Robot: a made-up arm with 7 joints.
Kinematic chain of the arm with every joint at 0, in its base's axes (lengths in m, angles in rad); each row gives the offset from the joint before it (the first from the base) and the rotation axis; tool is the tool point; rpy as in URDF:
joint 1: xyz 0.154 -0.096 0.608 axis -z
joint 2: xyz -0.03 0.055 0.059 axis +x
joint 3: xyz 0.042 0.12 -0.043 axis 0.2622 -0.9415 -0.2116
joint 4: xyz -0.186 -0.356 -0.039 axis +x
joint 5: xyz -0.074 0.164 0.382 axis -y
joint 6: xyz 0.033 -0.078 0 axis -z
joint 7: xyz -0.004 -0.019 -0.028 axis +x
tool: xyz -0.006 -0.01 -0.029 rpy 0 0 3.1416
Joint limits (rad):
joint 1: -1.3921..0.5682
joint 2: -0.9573..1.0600
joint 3: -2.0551..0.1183
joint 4: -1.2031..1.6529
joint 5: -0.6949..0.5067
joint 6: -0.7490..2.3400
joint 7: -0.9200..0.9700
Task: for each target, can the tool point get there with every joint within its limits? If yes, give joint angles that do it. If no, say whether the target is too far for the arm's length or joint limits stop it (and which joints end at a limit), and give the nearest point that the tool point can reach.
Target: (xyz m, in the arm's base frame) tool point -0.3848 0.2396 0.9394
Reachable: no: joint limits stop it (at a limit: joint 1, joint 2, joint 5, joint 7) | nearest point -0.1769 0.1684 0.9006 | short by 0.223 m
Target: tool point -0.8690 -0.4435 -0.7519
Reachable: no: too far | nearest point -0.1834 -0.2106 0.1161 | short by 1.130 m
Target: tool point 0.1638 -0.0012 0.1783
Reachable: no: joint limits stop it (at a limit: joint 1, joint 2, joint 3, joint 4, joint 6) | nearest point -0.0898 -0.0891 0.1203 | short by 0.275 m
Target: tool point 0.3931 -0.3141 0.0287
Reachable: no: joint limits stop it (at a limit: joint 1, joint 4, joint 5, joint 6, joint 7) | nearest point 0.3509 -0.2971 0.1152 | short by 0.098 m
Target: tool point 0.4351 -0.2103 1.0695
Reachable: yes | joints -0.3066 -0.1380 -1.0343 0.7003 0.1630 0.6408 -0.1472
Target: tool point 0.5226 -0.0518 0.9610
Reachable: yes | joints -0.5098 0.3461 -1.3542 0.2589 -0.5218 1.2091 0.0491
